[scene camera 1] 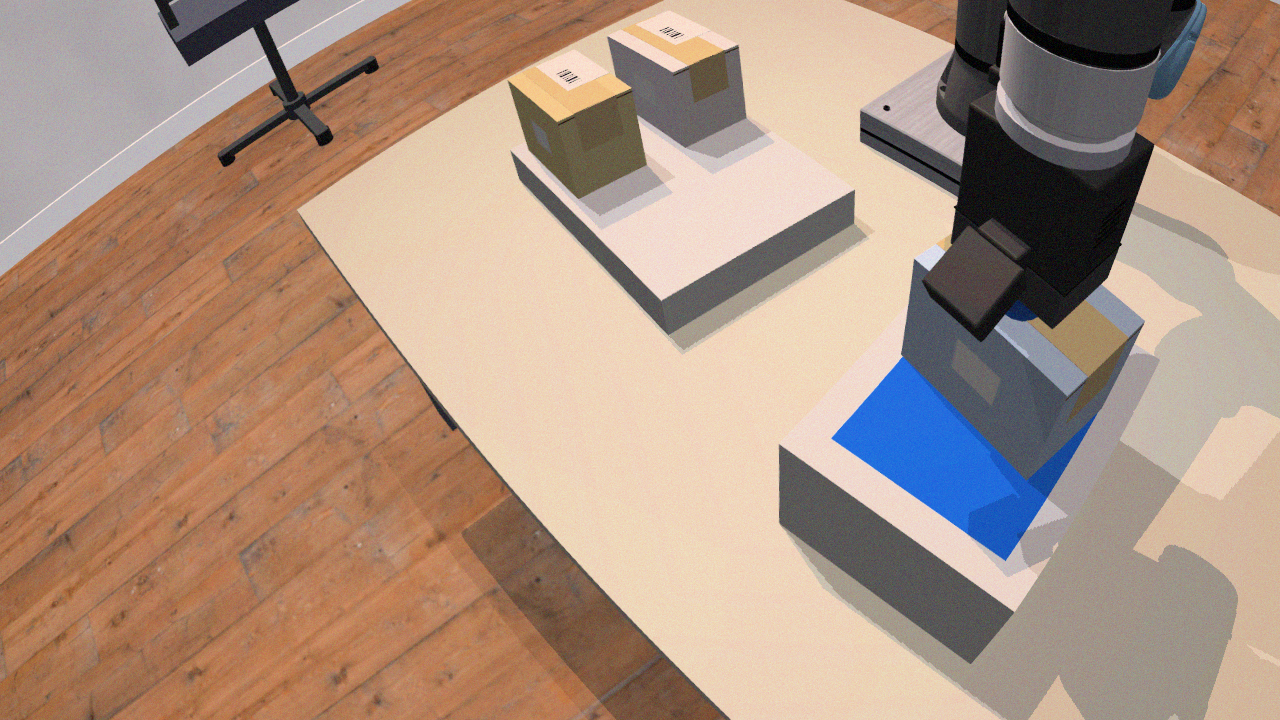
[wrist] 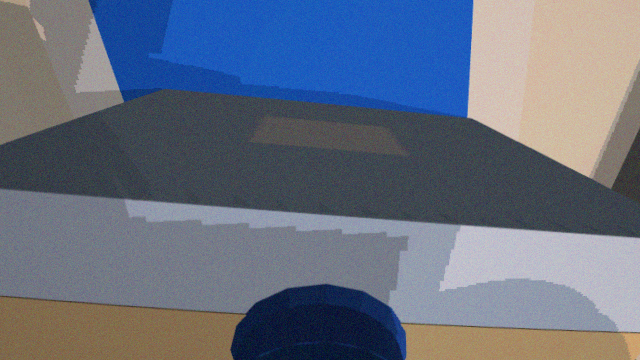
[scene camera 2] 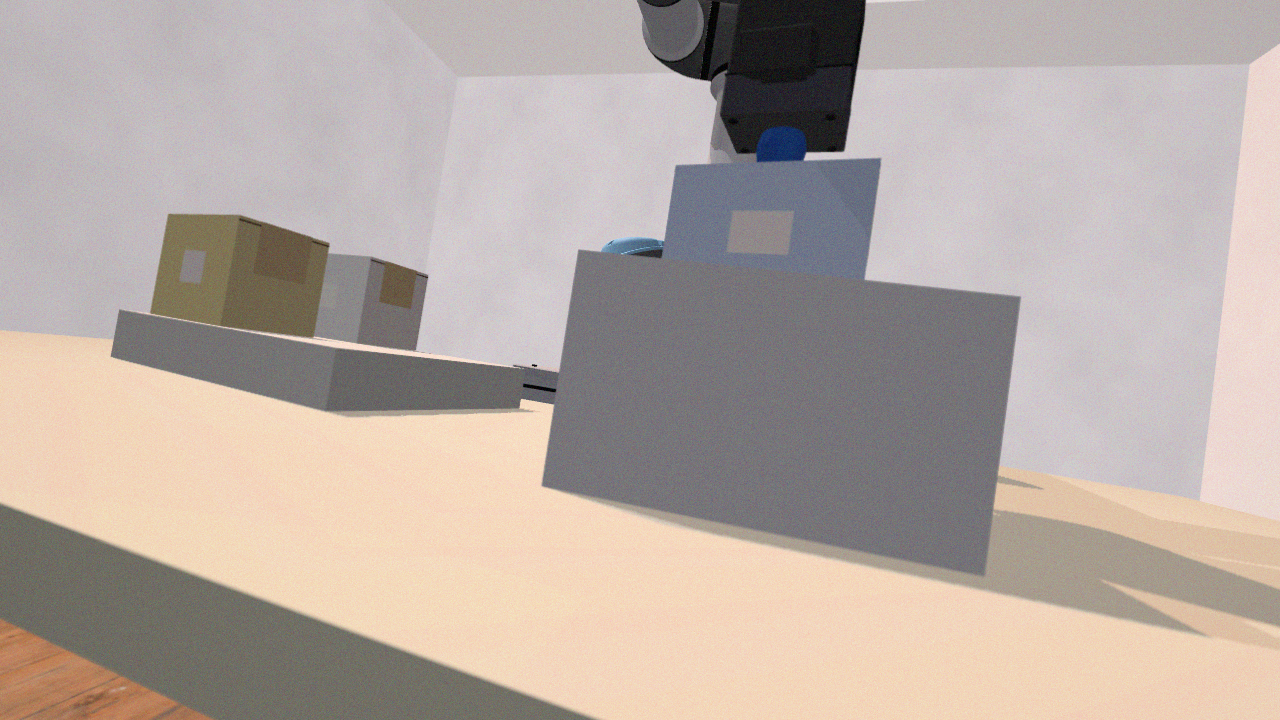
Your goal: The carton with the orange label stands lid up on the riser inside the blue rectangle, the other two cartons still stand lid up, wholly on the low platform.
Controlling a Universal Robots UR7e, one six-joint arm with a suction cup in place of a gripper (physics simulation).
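Places are measured from the arm's base along level axes (x ahead, y left, z up), in centimetres.
Pixels of known places: hand, tool point: [scene camera 1: 1015, 312] [wrist: 319, 306] [scene camera 2: 773, 198].
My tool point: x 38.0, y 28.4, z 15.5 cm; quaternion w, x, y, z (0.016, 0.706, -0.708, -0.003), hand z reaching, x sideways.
Note:
Behind a point stands the place of what it marks.
A blue-grey carton [scene camera 1: 948, 402] [scene camera 2: 698, 214] @(y 23.9, x 41.2, z 13.1 cm) [wrist: 200, 170] @(y 30.9, x 41.3, z 15.5 cm) with a dull orange-brown side label stands lid up, at or just above the riser [scene camera 1: 886, 555] @(y 31.4, x 50.7, z 2.5 cm) [scene camera 2: 769, 402] @(y 31.7, x 50.6, z 0.9 cm). It is over the blue rectangle [scene camera 1: 921, 438] @(y 27.7, x 44.9, z 7.1 cm) [wrist: 320, 50] @(y 28.6, x 43.4, z 7.1 cm), with one bottom corner close to the rectangle's edge; its far base is hidden. My suction cup [scene camera 1: 1020, 310] [scene camera 2: 781, 145] [wrist: 320, 325] is on its taped lid and holds it. A mustard carton [scene camera 1: 581, 143] @(y -17.5, x 45.8, z 6.4 cm) [scene camera 2: 268, 286] @(y -17.6, x 44.3, z 4.3 cm) and a grey carton [scene camera 1: 671, 98] @(y -18.4, x 34.3, z 6.1 cm) [scene camera 2: 349, 300] @(y -19.5, x 34.3, z 4.7 cm) stand lid up on the low platform [scene camera 1: 751, 214] @(y -3.8, x 35.8, z -0.2 cm) [scene camera 2: 420, 380] @(y 0.0, x 40.6, z -2.3 cm).
The arm's base plate [scene camera 1: 913, 125] @(y -4.1, x 11.0, z -0.1 cm) lies behind the riser, right of the low platform. The pale table [scene camera 1: 537, 429] @(y 1.5, x 63.8, z -5.0 cm) [scene camera 2: 358, 555] @(y 22.8, x 63.5, z -5.0 cm) has its edge at the left in scene camera 1. A black stand [scene camera 1: 293, 105] is on the floor beyond the table.

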